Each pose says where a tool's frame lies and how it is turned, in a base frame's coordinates. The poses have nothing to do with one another.
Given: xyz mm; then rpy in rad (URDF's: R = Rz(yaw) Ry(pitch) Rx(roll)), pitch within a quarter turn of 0, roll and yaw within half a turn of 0.
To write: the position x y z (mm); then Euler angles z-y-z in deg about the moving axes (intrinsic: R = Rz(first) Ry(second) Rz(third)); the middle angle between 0 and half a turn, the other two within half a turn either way. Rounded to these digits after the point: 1 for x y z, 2 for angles.
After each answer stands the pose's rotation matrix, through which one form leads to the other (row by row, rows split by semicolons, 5 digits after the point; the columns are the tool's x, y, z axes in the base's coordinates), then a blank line. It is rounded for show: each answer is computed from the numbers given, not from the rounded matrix.
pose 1, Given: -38.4, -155.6, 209.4, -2.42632, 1.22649, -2.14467
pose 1, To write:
-38.4, -155.6, 209.4, 14.42, 104.76, -13.23
-0.18325 -0.29884 0.93654; -0.28347 0.92827 0.24073; -0.94131 -0.22137 -0.25482

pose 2, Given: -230.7, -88.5, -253.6, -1.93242, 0.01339, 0.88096
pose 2, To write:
-230.7, -88.5, -253.6, 140.77, 110.72, -89.18
0.63635 0.26493 -0.72448; 0.77128 -0.23482 0.59160; -0.01339 -0.93524 -0.35376

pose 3, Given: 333.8, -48.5, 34.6, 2.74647, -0.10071, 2.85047
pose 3, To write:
333.8, -48.5, 34.6, 86.87, 156.67, 104.71
-0.95307 0.30198 0.02159; 0.28557 0.87301 0.39536; 0.10054 0.38297 -0.91827

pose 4, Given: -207.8, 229.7, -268.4, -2.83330, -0.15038, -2.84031
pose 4, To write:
-207.8, 229.7, -268.4, -97.93, 160.41, -116.54
-0.94418 -0.32617 -0.04628; -0.29340 0.89644 -0.33213; 0.14981 -0.30001 -0.94210

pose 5, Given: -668.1, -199.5, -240.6, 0.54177, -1.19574, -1.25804
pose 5, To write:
-668.1, -199.5, -240.6, 140.81, 71.71, 168.52
0.11271 0.66760 -0.73593; -0.34855 0.72015 0.59991; 0.93049 0.18890 0.31387

